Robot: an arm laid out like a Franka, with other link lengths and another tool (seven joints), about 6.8 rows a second.
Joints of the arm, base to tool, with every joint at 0 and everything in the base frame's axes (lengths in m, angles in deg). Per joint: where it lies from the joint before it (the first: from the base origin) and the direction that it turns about. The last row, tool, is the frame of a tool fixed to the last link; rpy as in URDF.
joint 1: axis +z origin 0 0 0.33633
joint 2: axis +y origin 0 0 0
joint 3: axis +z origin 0 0 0.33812
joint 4: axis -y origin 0.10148 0 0
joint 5: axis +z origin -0.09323 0 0.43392
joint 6: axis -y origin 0 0 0
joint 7: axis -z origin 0.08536 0 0
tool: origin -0.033 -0.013 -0.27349 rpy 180 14.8 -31.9
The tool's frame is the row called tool.
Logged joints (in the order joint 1, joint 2, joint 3, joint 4, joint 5, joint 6, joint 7), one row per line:
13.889, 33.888, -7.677, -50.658, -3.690, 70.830, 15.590
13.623, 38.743, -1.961, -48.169, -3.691, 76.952, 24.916
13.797, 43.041, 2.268, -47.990, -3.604, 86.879, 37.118
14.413, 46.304, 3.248, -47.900, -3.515, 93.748, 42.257
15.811, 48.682, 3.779, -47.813, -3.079, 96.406, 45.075
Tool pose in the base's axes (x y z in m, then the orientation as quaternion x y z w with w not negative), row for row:
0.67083, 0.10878, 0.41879, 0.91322, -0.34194, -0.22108, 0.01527
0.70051, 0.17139, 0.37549, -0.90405, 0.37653, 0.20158, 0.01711
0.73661, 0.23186, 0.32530, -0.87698, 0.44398, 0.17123, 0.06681
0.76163, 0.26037, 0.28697, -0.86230, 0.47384, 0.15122, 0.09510
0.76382, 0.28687, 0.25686, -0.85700, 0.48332, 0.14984, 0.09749
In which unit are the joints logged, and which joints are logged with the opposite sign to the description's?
The joints are logged in degrees. Opposite sign: joint 5.
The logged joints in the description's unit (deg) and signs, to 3 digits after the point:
13.889, 33.888, -7.677, -50.658, 3.690, 70.830, 15.590
13.623, 38.743, -1.961, -48.169, 3.691, 76.952, 24.916
13.797, 43.041, 2.268, -47.990, 3.604, 86.879, 37.118
14.413, 46.304, 3.248, -47.900, 3.515, 93.748, 42.257
15.811, 48.682, 3.779, -47.813, 3.079, 96.406, 45.075

